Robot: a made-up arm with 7 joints. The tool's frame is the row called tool.
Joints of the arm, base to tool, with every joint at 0 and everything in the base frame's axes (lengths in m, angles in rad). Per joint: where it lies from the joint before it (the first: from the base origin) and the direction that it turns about. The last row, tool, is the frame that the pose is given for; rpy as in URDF.
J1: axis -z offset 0 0 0.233
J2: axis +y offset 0 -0.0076 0.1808
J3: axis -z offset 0 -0.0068 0.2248
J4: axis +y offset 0 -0.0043 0.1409
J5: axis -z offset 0 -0.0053 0.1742
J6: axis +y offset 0 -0.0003 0.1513
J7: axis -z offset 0 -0.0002 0.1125
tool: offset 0 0 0 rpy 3.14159 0 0
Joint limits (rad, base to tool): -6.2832..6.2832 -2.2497..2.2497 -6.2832..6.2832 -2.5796..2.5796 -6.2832..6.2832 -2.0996..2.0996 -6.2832..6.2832
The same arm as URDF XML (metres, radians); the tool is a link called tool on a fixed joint. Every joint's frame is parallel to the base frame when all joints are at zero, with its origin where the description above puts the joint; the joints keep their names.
<robot name="arm">
  <joint name="J1" type="revolute">
    <parent link="base"/>
    <child link="link1"/>
    <origin xyz="0.0000 0.0000 0.2330" rpy="0.0000 0.0000 0.0000"/>
    <axis xyz="0 0 -1"/>
    <limit lower="-6.2832" upper="6.2832"/>
  </joint>
  <joint name="J2" type="revolute">
    <parent link="link1"/>
    <child link="link2"/>
    <origin xyz="0.0000 -0.0076 0.1808" rpy="0.0000 0.0000 0.0000"/>
    <axis xyz="0 1 0"/>
    <limit lower="-2.2497" upper="2.2497"/>
  </joint>
  <joint name="J3" type="revolute">
    <parent link="link2"/>
    <child link="link3"/>
    <origin xyz="0.0000 -0.0068 0.2248" rpy="0.0000 0.0000 0.0000"/>
    <axis xyz="0 0 -1"/>
    <limit lower="-6.2832" upper="6.2832"/>
  </joint>
  <joint name="J4" type="revolute">
    <parent link="link3"/>
    <child link="link4"/>
    <origin xyz="0.0000 -0.0043 0.1409" rpy="0.0000 0.0000 0.0000"/>
    <axis xyz="0 1 0"/>
    <limit lower="-2.5796" upper="2.5796"/>
  </joint>
  <joint name="J5" type="revolute">
    <parent link="link4"/>
    <child link="link5"/>
    <origin xyz="0.0000 -0.0053 0.1742" rpy="0.0000 0.0000 0.0000"/>
    <axis xyz="0 0 -1"/>
    <limit lower="-6.2832" upper="6.2832"/>
  </joint>
  <joint name="J6" type="revolute">
    <parent link="link5"/>
    <child link="link6"/>
    <origin xyz="0.0000 -0.0003 0.1513" rpy="0.0000 0.0000 0.0000"/>
    <axis xyz="0 1 0"/>
    <limit lower="-2.0996" upper="2.0996"/>
  </joint>
  <joint name="J7" type="revolute">
    <parent link="link6"/>
    <child link="link7"/>
    <origin xyz="0.0000 -0.0002 0.1125" rpy="0.0000 0.0000 0.0000"/>
    <axis xyz="0 0 -1"/>
    <limit lower="-6.2832" upper="6.2832"/>
  </joint>
  <joint name="tool_fixed" type="fixed">
    <parent link="link7"/>
    <child link="tool"/>
    <origin xyz="0.0000 0.0000 0.0000" rpy="3.1416 0.0000 0.0000"/>
  </joint>
  <link name="base"/>
  <link name="link1"/>
  <link name="link2"/>
  <link name="link3"/>
  <link name="link4"/>
  <link name="link5"/>
  <link name="link6"/>
  <link name="link7"/>
  <link name="tool"/>
</robot>

